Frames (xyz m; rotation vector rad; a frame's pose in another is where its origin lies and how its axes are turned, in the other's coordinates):
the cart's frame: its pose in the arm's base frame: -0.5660 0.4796 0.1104 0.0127 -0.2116 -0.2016
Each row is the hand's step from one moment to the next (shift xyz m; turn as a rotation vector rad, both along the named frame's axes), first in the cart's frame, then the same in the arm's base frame.
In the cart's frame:
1: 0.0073 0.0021 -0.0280 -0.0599 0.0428 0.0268
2: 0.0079 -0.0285 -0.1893 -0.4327 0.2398 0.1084
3: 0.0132 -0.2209 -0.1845 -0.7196 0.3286 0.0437
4: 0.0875 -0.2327 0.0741 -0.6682 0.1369 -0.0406
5: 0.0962 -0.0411 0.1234 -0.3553 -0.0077 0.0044
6: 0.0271 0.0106 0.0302 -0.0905 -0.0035 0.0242
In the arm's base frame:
1: 0.0133 0.0004 -0.0258 -0.0545 0.0541 0.0152
2: 0.0417 -0.0311 -0.1844 -0.3898 0.3225 0.0244
3: 0.0078 -0.2207 -0.1851 -0.6334 0.4663 -0.0954
4: 0.0223 -0.2449 0.0827 -0.6043 0.2675 -0.1736
5: 0.0581 -0.0584 0.1392 -0.3427 0.0636 -0.0696
6: 0.0217 0.0052 0.0355 -0.0924 0.0149 0.0048

